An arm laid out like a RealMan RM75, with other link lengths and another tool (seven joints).
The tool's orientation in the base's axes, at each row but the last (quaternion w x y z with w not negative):
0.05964 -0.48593 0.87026 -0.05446
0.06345 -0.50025 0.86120 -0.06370
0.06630 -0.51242 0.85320 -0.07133
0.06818 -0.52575 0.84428 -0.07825
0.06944 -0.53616 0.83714 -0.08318
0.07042 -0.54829 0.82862 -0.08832
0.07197 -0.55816 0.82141 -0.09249
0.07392 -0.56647 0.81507 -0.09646
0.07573 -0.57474 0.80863 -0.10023
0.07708 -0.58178 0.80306 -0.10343
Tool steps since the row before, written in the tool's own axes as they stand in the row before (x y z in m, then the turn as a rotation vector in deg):
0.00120 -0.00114 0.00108 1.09 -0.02 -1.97
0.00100 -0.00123 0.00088 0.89 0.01 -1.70
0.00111 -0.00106 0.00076 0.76 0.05 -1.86
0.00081 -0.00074 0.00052 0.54 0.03 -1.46
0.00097 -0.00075 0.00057 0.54 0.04 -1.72
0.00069 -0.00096 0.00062 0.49 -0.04 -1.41
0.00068 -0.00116 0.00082 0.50 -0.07 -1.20
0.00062 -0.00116 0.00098 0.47 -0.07 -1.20
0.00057 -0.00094 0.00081 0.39 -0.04 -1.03
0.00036 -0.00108 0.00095 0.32 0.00 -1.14
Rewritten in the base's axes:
0.00050 -0.00166 -0.00095 -0.86 -0.87 1.89
0.00071 -0.00151 -0.00070 -0.74 -0.69 1.63
0.00054 -0.00151 -0.00059 -0.74 -0.55 1.78
0.00040 -0.00108 -0.00038 -0.55 -0.38 1.40
0.00038 -0.00123 -0.00042 -0.61 -0.36 1.66
0.00072 -0.00105 -0.00040 -0.46 -0.37 1.37
0.00098 -0.00111 -0.00054 -0.39 -0.40 1.18
0.00106 -0.00105 -0.00068 -0.38 -0.38 1.18
0.00087 -0.00090 -0.00055 -0.34 -0.30 1.00
0.00111 -0.00074 -0.00064 -0.38 -0.22 1.10

